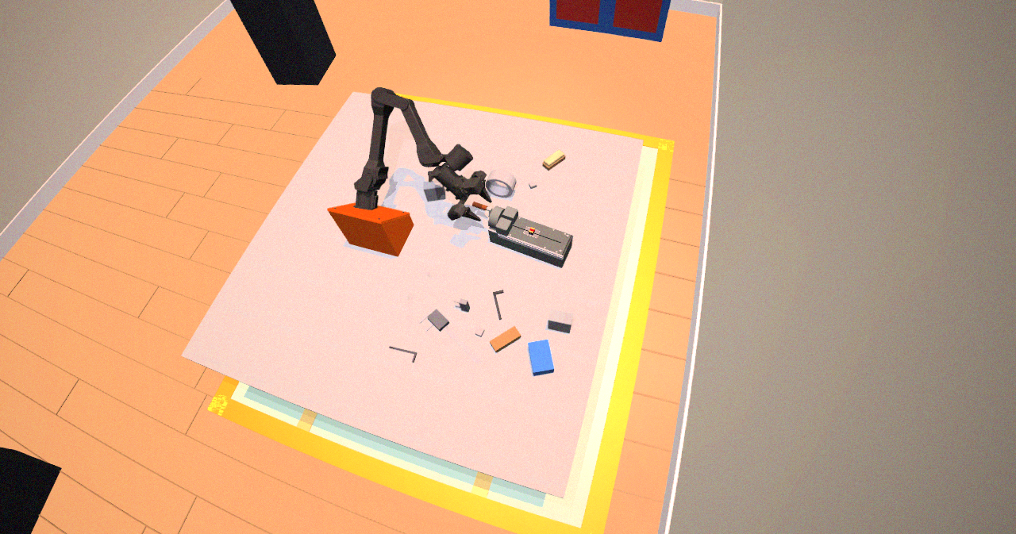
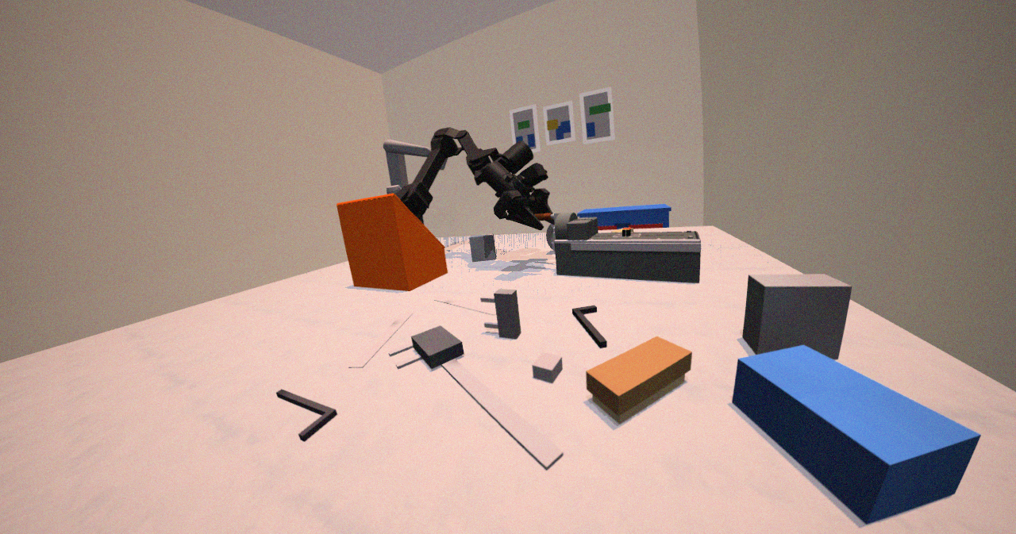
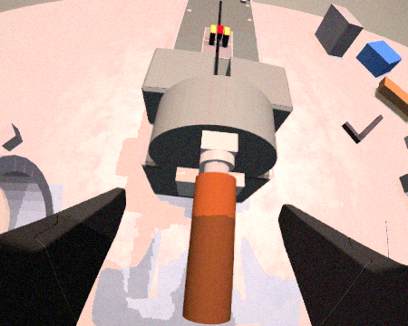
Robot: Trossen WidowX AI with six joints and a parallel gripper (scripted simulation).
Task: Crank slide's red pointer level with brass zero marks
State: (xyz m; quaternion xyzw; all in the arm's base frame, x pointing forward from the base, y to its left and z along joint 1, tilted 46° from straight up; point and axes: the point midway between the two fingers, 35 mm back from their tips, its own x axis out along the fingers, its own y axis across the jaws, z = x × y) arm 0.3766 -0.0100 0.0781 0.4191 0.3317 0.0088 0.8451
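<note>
The crank handle lies 2 cm behind my gripper tip and 2 cm above it. Also, from my gripper tip: red pointer 16 cm ahead, 5 cm to the right, 2 cm below; blue block 44 cm to the right, 24 cm ahead, 8 cm below.
</note>
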